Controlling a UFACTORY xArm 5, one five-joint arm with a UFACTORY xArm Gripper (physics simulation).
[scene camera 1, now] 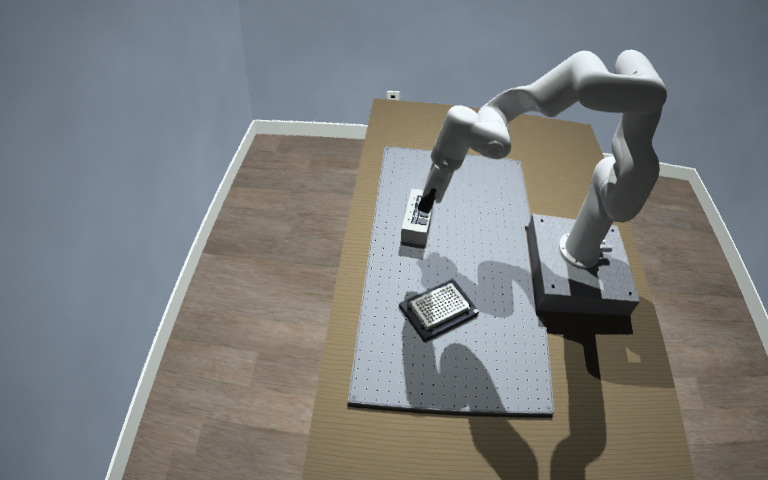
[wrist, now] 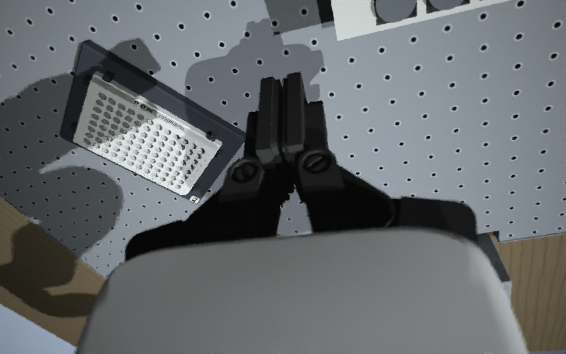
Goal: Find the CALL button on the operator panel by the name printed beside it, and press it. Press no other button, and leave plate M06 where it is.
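Pixels of known places: gripper, fingertip midpoint: (scene camera 1: 423, 209) (wrist: 288, 101); arm's base, link origin: (scene camera 1: 578, 251).
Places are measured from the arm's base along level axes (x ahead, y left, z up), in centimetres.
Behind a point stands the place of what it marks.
The operator panel (scene camera 1: 414, 236) @[x 46.0, y -7.9, z -2.9 cm] (wrist: 350, 26) @[x 43.5, y -8.3, z -0.6 cm] is a white box on the pegboard; part of it shows at the wrist view's top edge, with two dark round buttons (wrist: 396, 9) @[x 43.3, y -11.1, z -0.3 cm]. Its printed names are too small or out of frame to read, so I cannot tell which button is CALL. My gripper (scene camera 1: 423, 210) @[x 44.9, y -5.5, z 9.6 cm] (wrist: 288, 101) @[x 44.9, y -5.5, z 9.6 cm] is shut and empty. In the scene view its tips overlap the panel's button face; in the wrist view they show left of and below the panel's corner. Contact cannot be told. A white plate (scene camera 1: 440, 303) @[x 41.0, y 14.0, z -3.3 cm] (wrist: 150, 145) @[x 40.7, y 14.0, z -3.7 cm] with many wells sits in a dark holder (scene camera 1: 447, 329) @[x 39.6, y 20.5, z -5.3 cm] (wrist: 80, 75) @[x 49.1, y 15.3, z -4.7 cm].
The grey pegboard (scene camera 1: 390, 362) @[x 53.6, y 29.0, z -5.8 cm] (wrist: 425, 150) @[x 27.3, y -10.3, z -5.8 cm] lies on a wooden table (scene camera 1: 362, 447) @[x 60.2, y 49.9, z -7.1 cm] (wrist: 535, 280) @[x -3.1, y -18.7, z -7.1 cm]. The arm's grey base block (scene camera 1: 586, 305) @[x 1.2, y 16.1, z -3.5 cm] stands at the pegboard's right edge in the scene view. The arm's shadows fall across the plate and pegboard.
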